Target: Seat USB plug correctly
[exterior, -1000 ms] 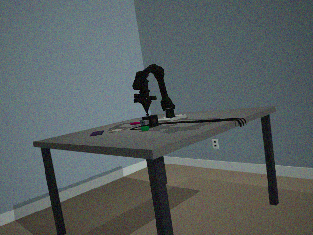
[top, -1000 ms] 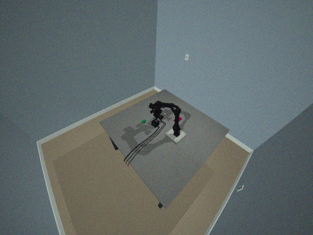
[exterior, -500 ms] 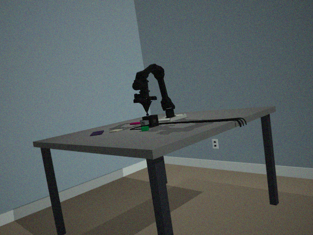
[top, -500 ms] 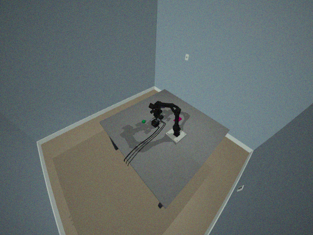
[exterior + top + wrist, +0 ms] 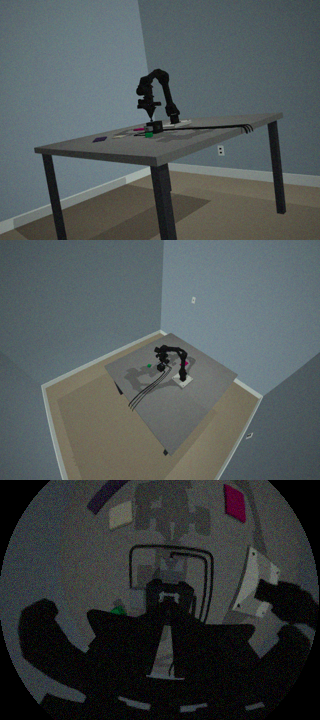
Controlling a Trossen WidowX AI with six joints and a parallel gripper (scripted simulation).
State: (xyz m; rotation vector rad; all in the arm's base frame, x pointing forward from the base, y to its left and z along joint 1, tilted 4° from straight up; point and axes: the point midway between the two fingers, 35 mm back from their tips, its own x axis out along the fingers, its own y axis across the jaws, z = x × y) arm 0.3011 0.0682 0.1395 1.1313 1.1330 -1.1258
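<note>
The USB plug lies 2 cm below my gripper tip. From my gripper tip the other things lie so: green block (14 cm ahead, 11 cm to the left, 9 cm below).
</note>
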